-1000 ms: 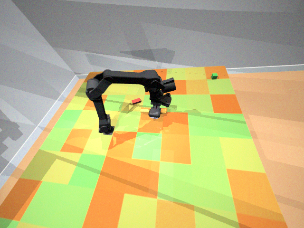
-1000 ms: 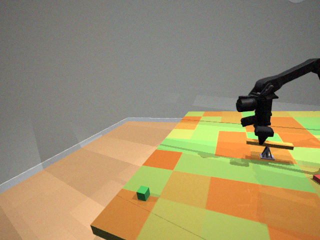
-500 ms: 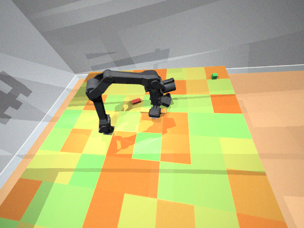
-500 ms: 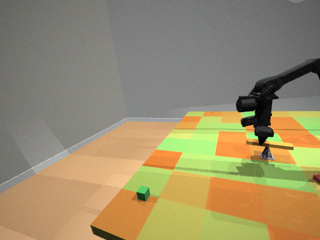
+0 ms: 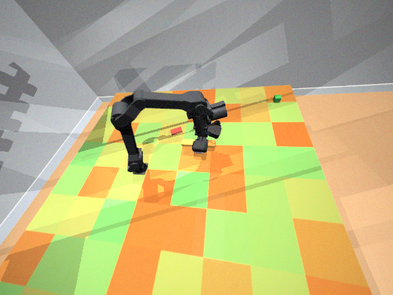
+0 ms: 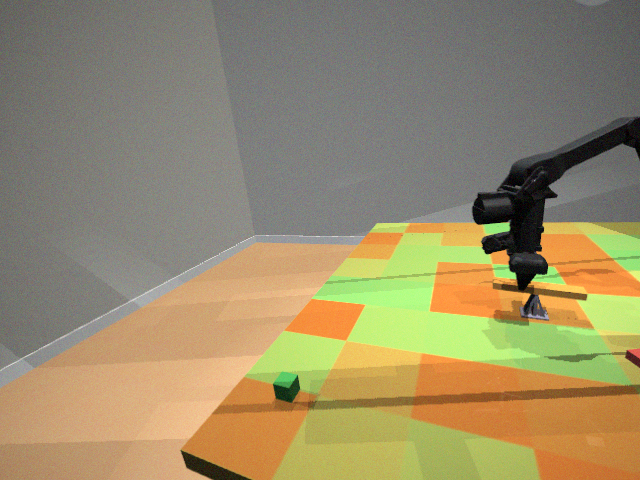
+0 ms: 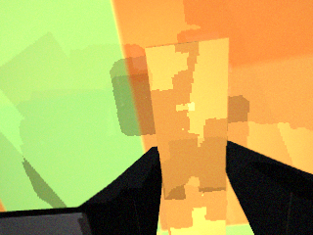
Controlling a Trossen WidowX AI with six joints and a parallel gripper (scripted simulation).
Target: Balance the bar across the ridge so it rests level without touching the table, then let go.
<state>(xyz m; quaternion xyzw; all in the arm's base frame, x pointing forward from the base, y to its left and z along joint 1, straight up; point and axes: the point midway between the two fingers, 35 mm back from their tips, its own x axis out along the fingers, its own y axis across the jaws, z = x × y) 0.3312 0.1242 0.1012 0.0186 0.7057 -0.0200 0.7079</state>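
Now: the orange bar 3 cm behind my gripper tip. Round my gripper tip: red block 18 cm behind, 13 cm to the left, 6 cm below; green cube 41 cm ahead, 38 cm to the left, 5 cm below.
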